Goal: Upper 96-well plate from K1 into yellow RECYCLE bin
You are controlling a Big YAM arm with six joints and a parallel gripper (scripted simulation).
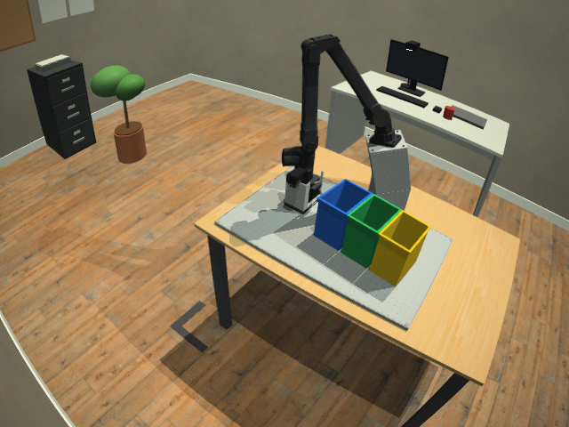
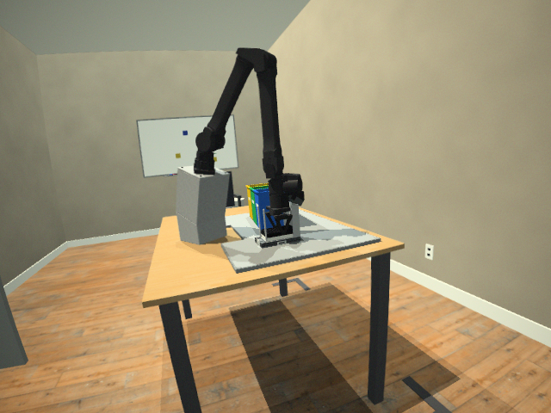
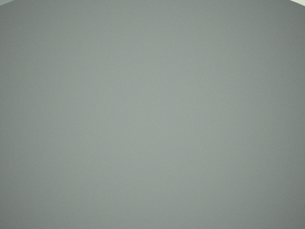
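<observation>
The white plate is 2 cm below my hand. Also, from my hand: dark 96-well plate (right at my hand); blue bin (6 cm ahead, 22 cm to the left, 4 cm above); green bin (7 cm ahead, 35 cm to the left, 4 cm above).
</observation>
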